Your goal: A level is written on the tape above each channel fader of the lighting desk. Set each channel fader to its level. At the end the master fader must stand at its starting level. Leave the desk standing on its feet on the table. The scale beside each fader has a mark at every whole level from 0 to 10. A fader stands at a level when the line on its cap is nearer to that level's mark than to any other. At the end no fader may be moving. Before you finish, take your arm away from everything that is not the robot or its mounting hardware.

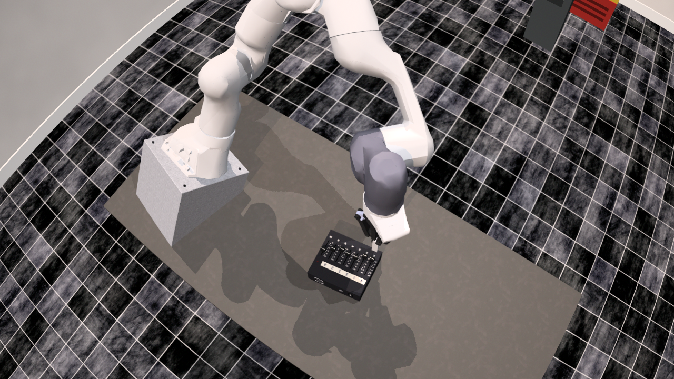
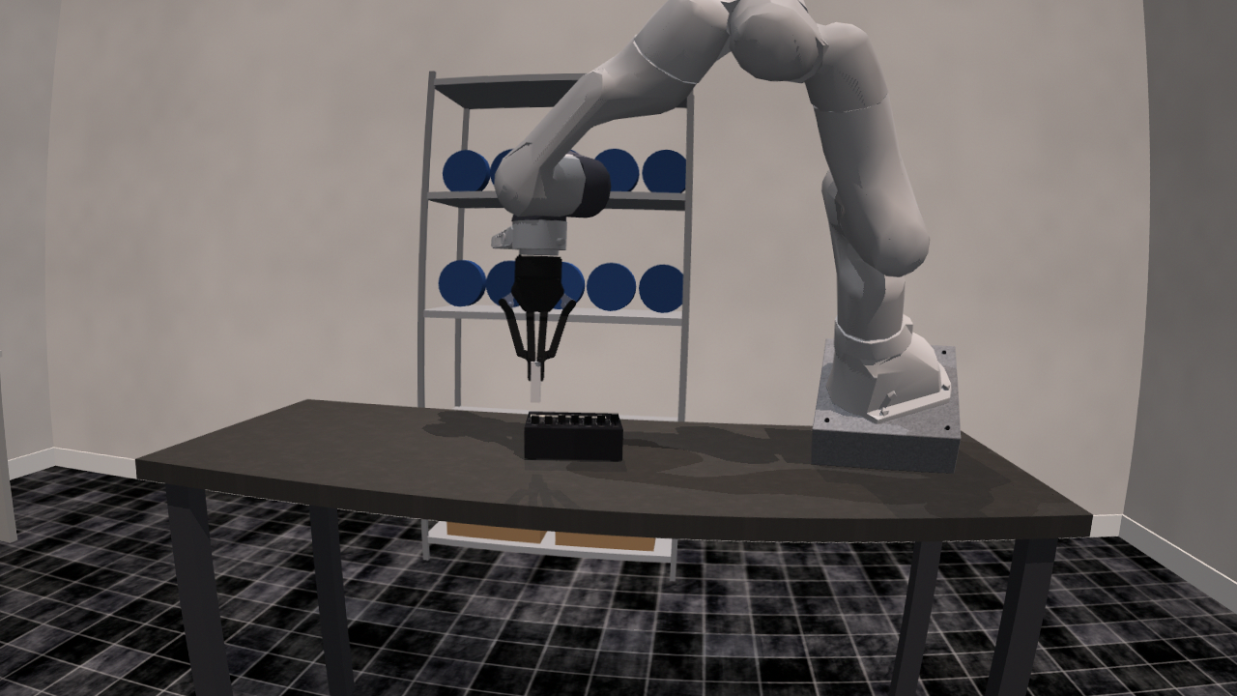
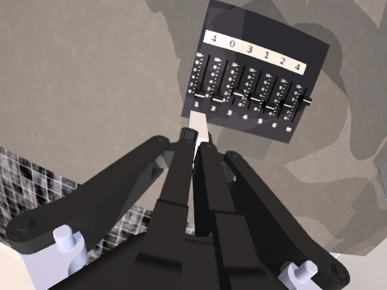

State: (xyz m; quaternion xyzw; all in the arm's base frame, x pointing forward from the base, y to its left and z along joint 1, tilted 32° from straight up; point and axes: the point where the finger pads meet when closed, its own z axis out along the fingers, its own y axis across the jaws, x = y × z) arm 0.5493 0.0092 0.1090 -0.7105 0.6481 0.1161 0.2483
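Now: hand 12 cm past the master fader, 7 cm to the left of it and 6 cm above it.
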